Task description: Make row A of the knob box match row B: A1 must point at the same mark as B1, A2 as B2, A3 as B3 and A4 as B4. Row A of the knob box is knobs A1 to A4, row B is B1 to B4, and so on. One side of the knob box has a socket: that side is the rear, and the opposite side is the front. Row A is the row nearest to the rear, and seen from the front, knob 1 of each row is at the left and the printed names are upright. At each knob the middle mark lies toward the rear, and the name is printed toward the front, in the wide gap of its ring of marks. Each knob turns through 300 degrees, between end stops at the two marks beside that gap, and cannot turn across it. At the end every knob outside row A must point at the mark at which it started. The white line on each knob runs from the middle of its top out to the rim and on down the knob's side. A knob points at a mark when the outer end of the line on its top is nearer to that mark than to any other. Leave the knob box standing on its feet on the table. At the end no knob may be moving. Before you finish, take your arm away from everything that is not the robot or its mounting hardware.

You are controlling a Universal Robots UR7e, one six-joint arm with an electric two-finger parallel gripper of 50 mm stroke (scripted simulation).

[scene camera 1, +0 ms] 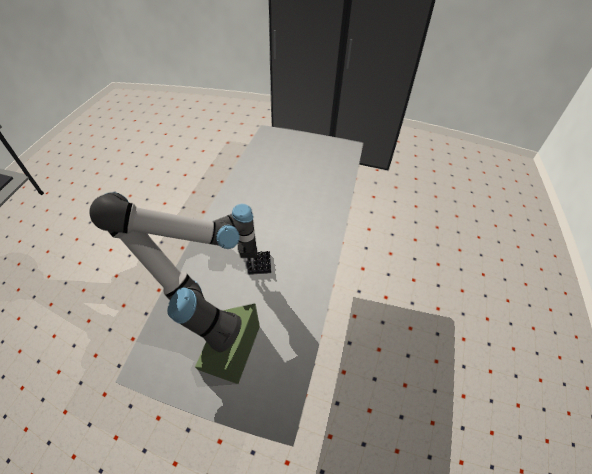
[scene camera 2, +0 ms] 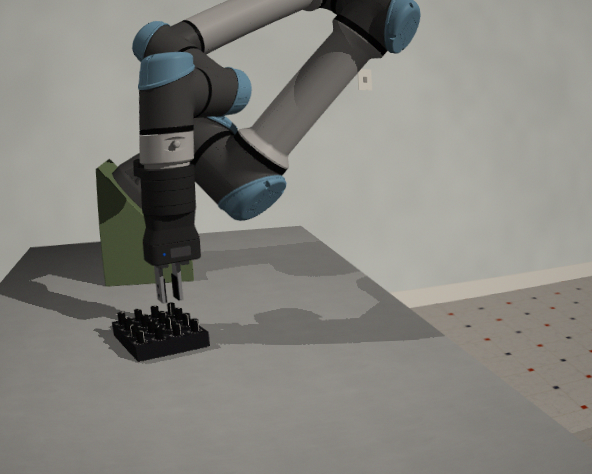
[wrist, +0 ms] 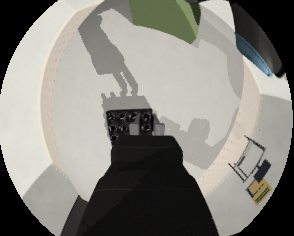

Path:
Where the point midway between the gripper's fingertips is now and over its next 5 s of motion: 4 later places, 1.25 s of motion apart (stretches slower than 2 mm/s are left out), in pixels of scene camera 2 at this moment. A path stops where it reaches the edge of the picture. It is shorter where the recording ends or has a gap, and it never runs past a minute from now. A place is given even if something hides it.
The gripper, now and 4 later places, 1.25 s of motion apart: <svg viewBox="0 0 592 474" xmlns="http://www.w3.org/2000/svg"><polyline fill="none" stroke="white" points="170,299 171,307 167,283 160,277 162,271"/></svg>

